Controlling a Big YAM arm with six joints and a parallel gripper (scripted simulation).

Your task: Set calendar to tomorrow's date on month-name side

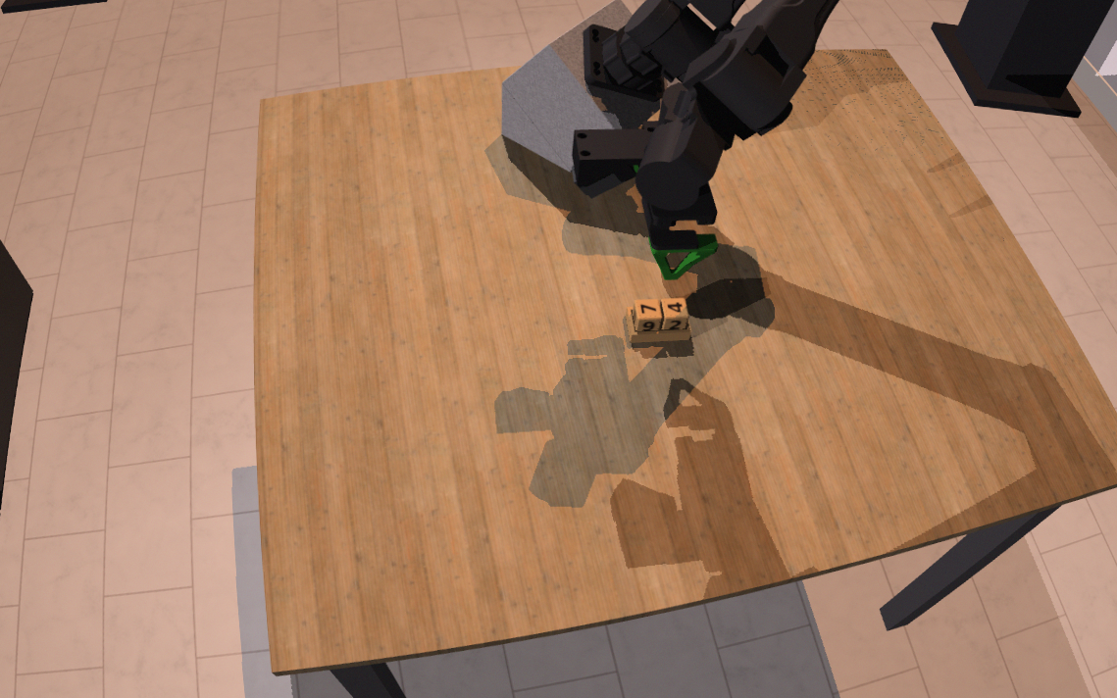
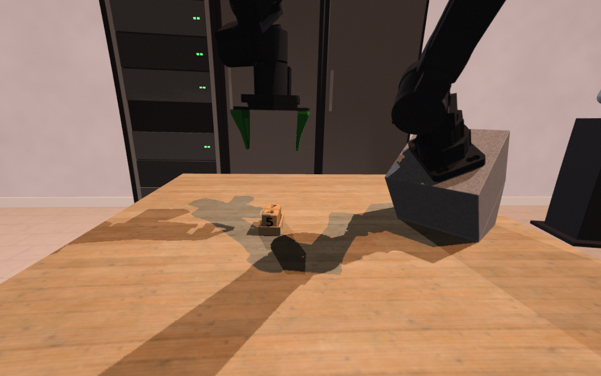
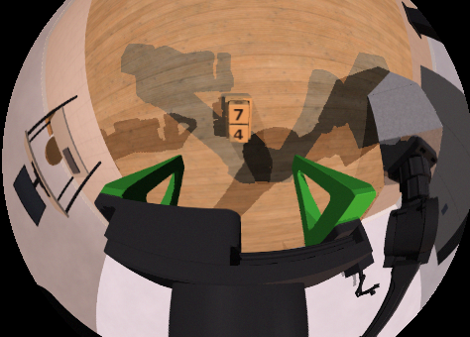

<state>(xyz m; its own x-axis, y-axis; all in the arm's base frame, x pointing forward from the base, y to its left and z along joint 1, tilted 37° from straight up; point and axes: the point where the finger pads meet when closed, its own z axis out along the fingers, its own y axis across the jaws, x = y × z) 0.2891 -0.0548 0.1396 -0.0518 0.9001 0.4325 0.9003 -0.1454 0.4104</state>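
My gripper is now 30 mm to the right of the cube and 140 mm above it. The rest, counted from my hand: wooden calendar tray: 20 mm to the left, 160 mm below.
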